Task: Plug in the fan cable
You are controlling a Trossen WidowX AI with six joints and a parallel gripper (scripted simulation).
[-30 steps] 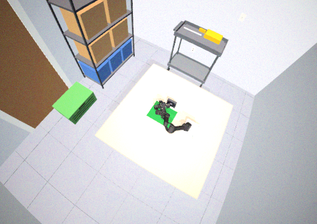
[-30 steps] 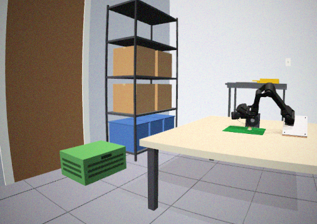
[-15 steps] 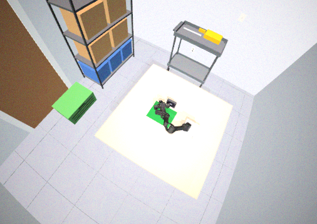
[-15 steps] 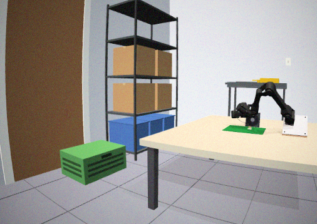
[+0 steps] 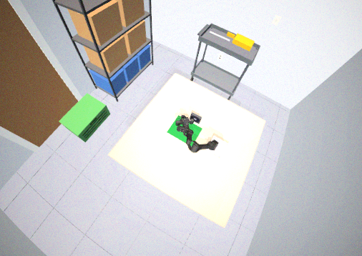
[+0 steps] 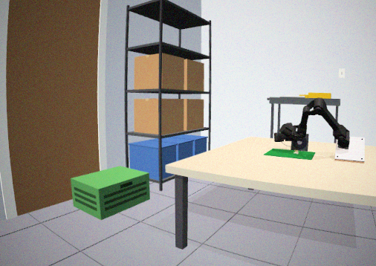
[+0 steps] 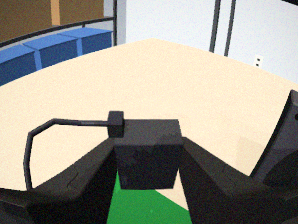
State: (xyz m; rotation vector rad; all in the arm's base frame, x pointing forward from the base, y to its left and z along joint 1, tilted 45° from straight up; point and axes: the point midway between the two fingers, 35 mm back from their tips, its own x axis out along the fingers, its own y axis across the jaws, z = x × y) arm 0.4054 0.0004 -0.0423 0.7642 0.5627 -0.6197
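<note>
Now: the green board 10 cm behind my gripper tip, 8 cm to the left of it and 10 cm below it. The rest, counted from my gripper tip: dark grey fan plug (1 cm below); then black fan (12 cm behind, 7 cm to the right, 3 cm below).
</note>
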